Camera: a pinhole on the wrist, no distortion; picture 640 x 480 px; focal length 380.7 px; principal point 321.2 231.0 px. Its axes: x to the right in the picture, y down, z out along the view. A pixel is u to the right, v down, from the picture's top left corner.
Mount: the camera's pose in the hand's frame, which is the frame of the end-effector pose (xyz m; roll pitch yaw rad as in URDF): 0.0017 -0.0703 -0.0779 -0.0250 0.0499 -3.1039
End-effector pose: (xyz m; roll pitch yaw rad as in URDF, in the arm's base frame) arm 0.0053 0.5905 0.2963 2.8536 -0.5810 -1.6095
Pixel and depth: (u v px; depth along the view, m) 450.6 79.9 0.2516
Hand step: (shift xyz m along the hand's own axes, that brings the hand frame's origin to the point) -0.0998 0.0195 0.1715
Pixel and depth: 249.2 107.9 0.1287
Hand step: 0.0181 -0.0313 0.0529
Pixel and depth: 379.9 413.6 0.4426
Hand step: -0.0798 -0.2968 0.3553
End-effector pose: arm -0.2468 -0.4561 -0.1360 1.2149 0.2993 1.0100
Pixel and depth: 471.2 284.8 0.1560
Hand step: -0.0664 -0.0988 0.0742
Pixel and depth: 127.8 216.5 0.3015
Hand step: 0.1394 -0.0612 0.2311
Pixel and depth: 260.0 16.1 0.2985
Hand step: 0.0284 0.0918 0.2267
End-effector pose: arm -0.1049 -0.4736 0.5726 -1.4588 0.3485 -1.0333
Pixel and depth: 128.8 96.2 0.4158
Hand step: 0.1854 0.0735 0.3514
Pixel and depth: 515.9 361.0 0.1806
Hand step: -0.0969 -0.1402 0.0963
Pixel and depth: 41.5 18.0 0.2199
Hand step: 0.1474 0.0528 0.1528
